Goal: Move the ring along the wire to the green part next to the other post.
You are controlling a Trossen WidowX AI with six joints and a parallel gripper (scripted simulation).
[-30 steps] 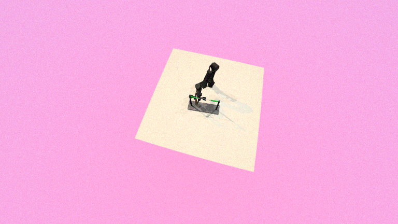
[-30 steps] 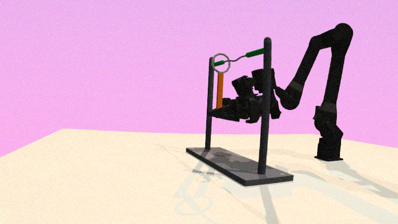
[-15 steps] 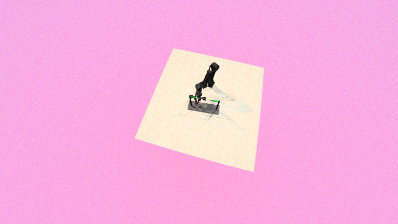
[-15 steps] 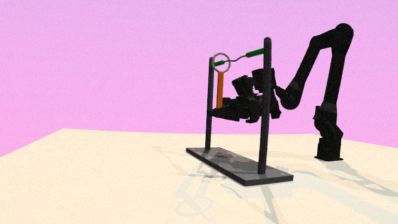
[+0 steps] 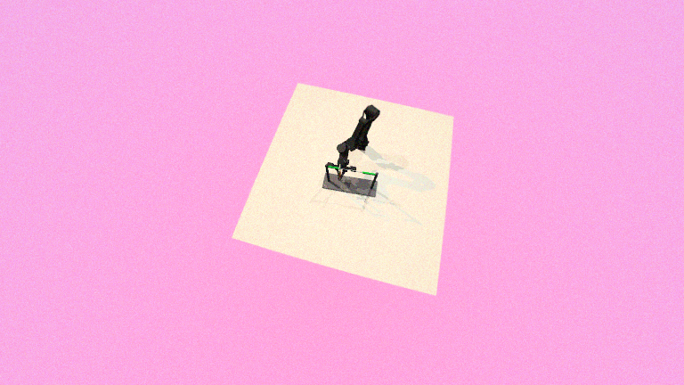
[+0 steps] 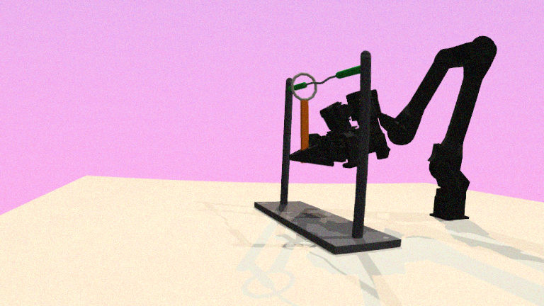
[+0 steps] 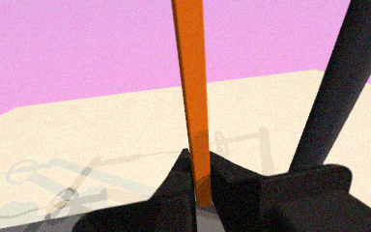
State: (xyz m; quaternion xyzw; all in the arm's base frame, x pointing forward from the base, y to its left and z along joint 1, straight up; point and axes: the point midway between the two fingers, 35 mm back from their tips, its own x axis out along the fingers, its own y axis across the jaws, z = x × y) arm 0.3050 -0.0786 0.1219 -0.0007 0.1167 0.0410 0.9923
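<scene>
Now: the clamp rig 3 cm behind my gripper tip, 7 cm to the left of it and 3 cm above it.
</scene>
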